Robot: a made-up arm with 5 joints.
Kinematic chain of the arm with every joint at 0, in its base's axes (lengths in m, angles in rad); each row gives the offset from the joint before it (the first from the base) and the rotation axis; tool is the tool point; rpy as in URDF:
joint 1: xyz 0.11 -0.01 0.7 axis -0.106 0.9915 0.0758
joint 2: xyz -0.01 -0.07 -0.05 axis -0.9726 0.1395 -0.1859
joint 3: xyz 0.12 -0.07 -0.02 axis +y
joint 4: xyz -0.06 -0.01 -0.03 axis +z
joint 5: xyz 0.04 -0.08 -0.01 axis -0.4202 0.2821 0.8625
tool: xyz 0.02 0.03 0.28 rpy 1.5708 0 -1.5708
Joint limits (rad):
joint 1: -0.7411..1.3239
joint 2: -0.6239..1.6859
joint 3: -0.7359..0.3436
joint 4: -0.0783..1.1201
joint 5: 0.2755..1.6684
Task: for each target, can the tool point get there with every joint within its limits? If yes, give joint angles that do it. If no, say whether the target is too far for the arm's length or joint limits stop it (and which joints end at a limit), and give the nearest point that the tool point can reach.
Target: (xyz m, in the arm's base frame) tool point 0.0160 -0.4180 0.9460
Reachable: no: joint limits stop it (at a limit: joint 1, joint 4, joint 5) | nearest point 0.1142 -0.2583 0.8446 | short by 0.213 m
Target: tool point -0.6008 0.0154 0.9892
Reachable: no: too far | nearest point -0.0321 -0.1201 0.7540 | short by 0.630 m
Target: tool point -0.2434 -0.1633 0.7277
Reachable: no: joint limits stop it (at a limit: joint 2, joint 3, joint 4, joint 5) | nearest point -0.0433 -0.1179 0.7093 | short by 0.206 m
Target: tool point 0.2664 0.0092 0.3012
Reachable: no: joint limits stop it (at a limit: joint 2, joint 3, joint 5) | nearest point 0.1987 0.0436 0.4655 | short by 0.181 m
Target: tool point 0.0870 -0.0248 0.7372
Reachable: yes | joints 0.6054 0.3078 -0.5534 0.3277 1.3605
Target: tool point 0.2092 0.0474 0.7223
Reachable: yes | joints -0.4070 1.2368 -0.0013 0.1980 1.2257
